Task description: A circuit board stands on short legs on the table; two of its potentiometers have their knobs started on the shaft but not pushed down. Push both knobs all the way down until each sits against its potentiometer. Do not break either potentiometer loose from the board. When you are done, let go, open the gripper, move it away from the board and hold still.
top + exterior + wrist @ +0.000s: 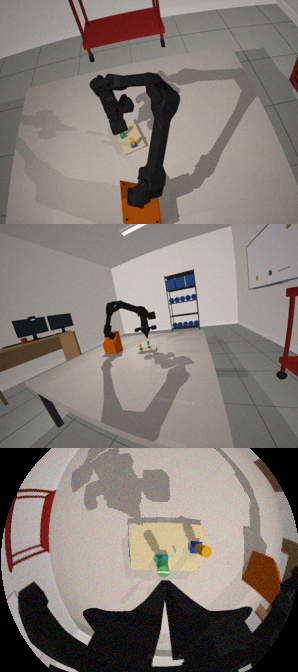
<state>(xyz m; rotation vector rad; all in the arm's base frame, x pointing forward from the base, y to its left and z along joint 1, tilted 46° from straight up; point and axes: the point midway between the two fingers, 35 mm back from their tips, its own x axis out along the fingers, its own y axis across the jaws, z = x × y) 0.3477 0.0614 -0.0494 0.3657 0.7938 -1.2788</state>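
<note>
Right now the green knob is 4 cm below my gripper tip. Round my gripper tip: orange knob (5 cm behind, 5 cm to the right, 6 cm below).
</note>
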